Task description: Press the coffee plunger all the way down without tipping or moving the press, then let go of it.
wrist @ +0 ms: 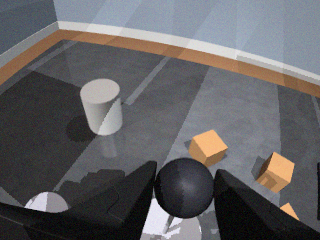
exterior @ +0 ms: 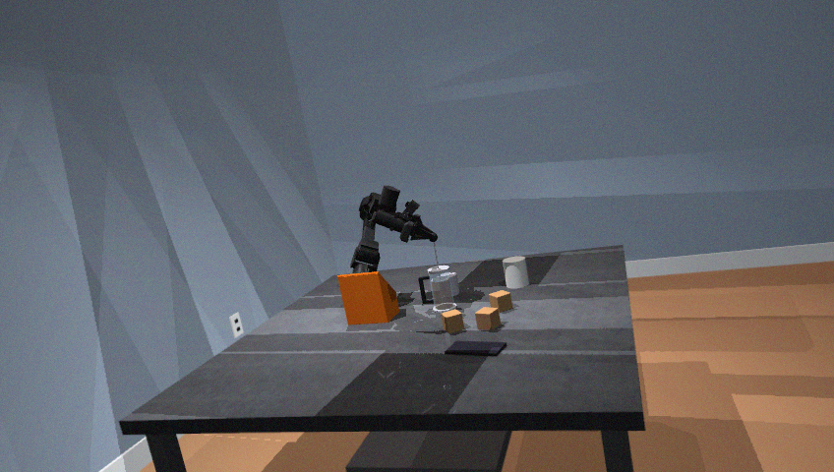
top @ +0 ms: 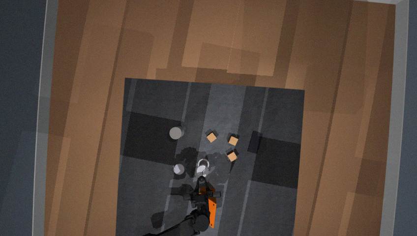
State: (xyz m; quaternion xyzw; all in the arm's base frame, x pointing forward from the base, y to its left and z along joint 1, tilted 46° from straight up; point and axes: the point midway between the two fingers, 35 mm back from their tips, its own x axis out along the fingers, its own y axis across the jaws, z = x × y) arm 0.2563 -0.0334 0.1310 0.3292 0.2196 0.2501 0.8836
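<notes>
My gripper tip is now 3 cm past the glass coffee press, 1 cm to the left of it and 13 cm above it. From my gripper tip the other things lie so: white cylinder: 18 cm ahead, 22 cm to the left, 20 cm below; then flat dark slab: 22 cm ahead, 33 cm to the right, 25 cm below.
</notes>
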